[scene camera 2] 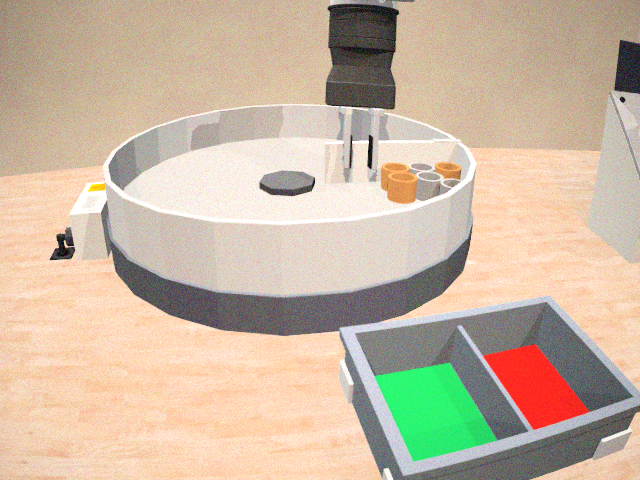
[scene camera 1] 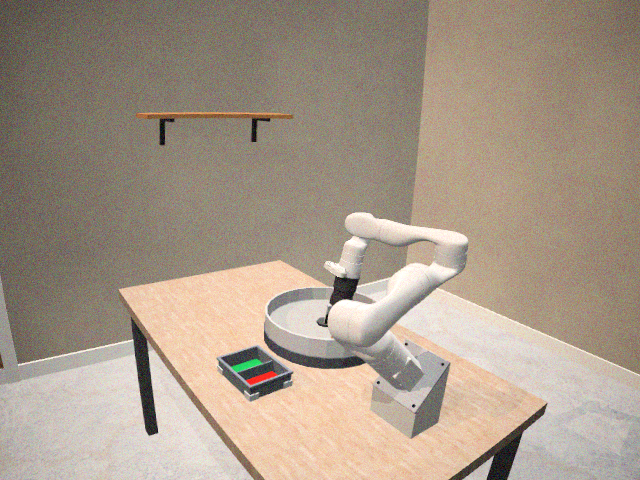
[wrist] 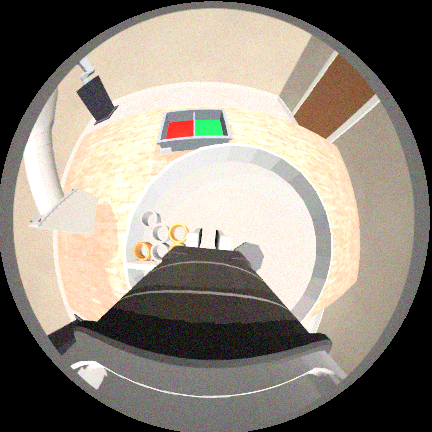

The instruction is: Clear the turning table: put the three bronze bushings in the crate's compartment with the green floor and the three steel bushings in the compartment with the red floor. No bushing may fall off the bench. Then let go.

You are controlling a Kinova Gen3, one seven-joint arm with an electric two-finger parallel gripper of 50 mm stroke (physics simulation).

Labels:
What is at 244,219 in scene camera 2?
A turning table.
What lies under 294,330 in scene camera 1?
A turning table.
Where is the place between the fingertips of my gripper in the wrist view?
208,235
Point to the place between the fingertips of my gripper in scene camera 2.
At 359,167

